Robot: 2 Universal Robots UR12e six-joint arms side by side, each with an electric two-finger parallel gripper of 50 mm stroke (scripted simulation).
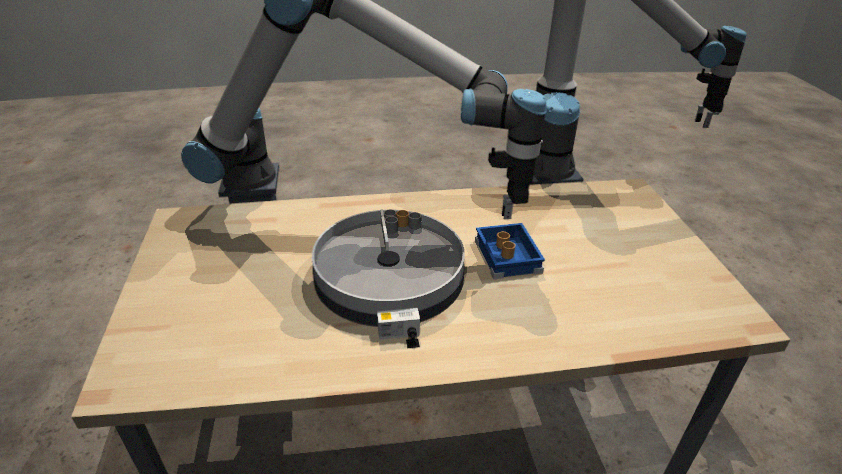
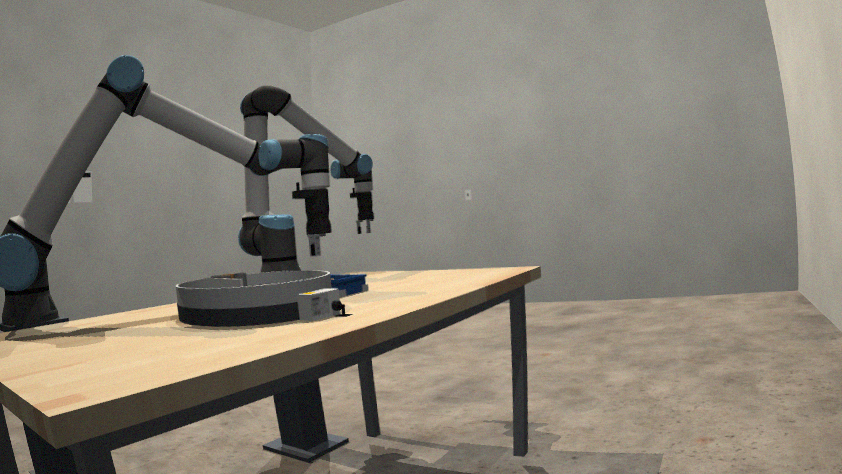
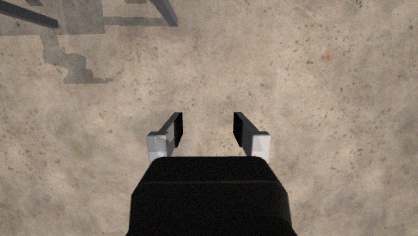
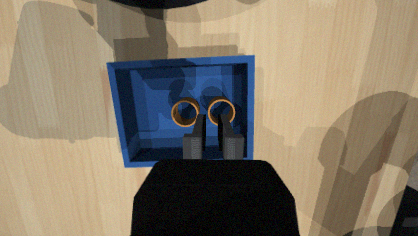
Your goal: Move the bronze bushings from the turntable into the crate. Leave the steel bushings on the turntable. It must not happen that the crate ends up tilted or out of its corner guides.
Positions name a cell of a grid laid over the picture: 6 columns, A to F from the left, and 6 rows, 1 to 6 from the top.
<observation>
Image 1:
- my left gripper: E2
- my right gripper: D3
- blue crate: D4
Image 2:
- my right gripper: C4
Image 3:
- my left gripper: C4
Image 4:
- my right gripper: D4
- blue crate: C3
</observation>
